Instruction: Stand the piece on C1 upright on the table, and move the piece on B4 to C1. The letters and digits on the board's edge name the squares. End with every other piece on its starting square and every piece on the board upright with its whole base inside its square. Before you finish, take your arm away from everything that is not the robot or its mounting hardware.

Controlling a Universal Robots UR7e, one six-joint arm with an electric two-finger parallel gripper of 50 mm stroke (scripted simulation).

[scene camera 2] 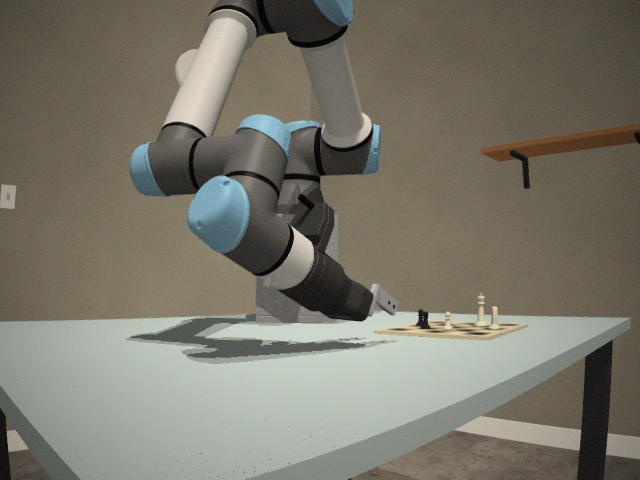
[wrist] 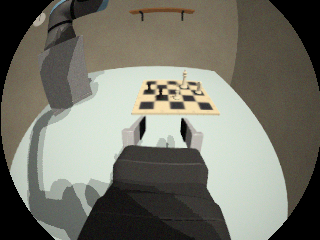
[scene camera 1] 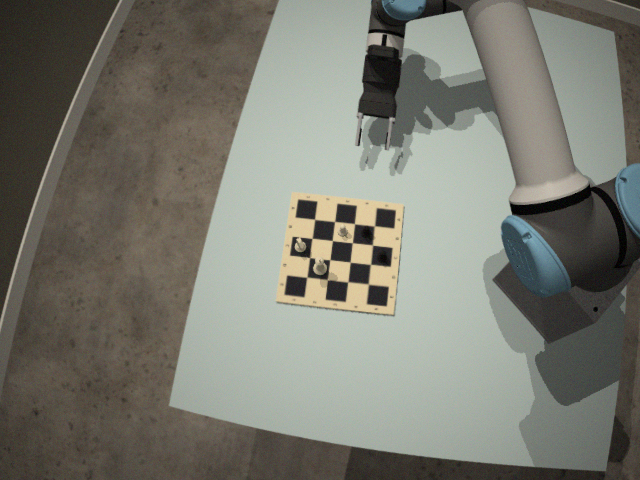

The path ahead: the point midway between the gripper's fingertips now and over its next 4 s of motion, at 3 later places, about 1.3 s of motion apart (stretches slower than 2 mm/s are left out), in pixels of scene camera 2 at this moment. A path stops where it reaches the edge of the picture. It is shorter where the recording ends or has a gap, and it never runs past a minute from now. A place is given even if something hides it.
The gripper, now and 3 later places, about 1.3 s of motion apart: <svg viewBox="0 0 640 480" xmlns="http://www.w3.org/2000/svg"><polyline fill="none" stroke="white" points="379,307 381,252 475,259 491,249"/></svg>
